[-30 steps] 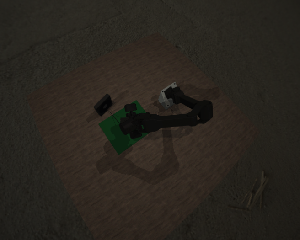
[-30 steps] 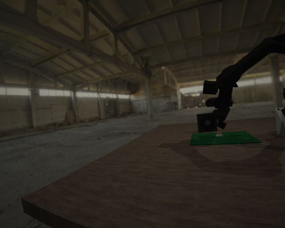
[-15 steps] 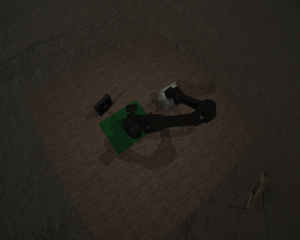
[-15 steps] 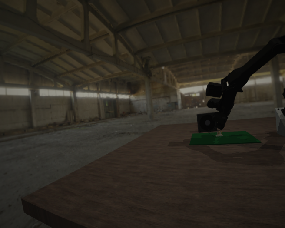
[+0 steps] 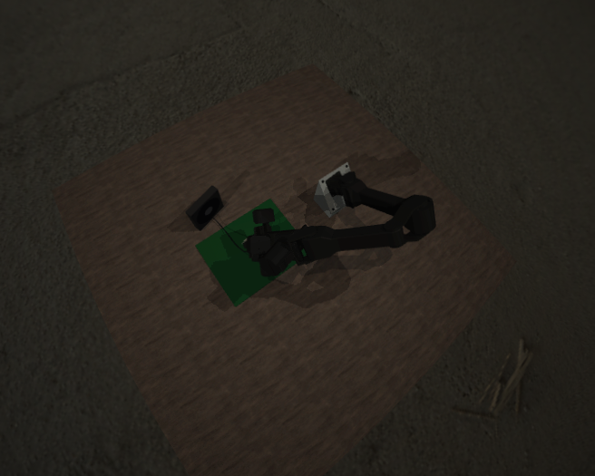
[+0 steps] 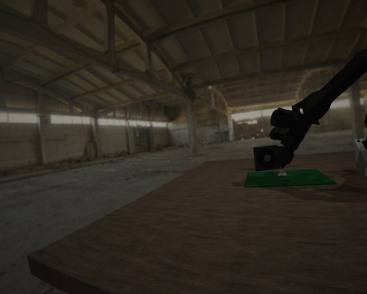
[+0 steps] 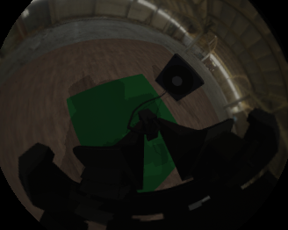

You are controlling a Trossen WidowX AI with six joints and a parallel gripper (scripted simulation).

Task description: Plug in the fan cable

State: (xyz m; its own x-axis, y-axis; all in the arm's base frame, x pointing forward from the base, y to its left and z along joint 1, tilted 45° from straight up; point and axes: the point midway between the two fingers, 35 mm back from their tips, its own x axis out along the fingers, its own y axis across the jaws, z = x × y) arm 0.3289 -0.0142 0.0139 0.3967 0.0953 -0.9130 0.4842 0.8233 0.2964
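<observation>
Now: gripper tip 90 mm above the green board and 10 mm past it. From my gripper tip the other things lie so: black plug 10 mm below; black fan 180 mm to the right, 40 mm ahead, 20 mm below; pale four-pin fan header 70 mm below, 30 mm to the right, 10 mm behind.
</observation>
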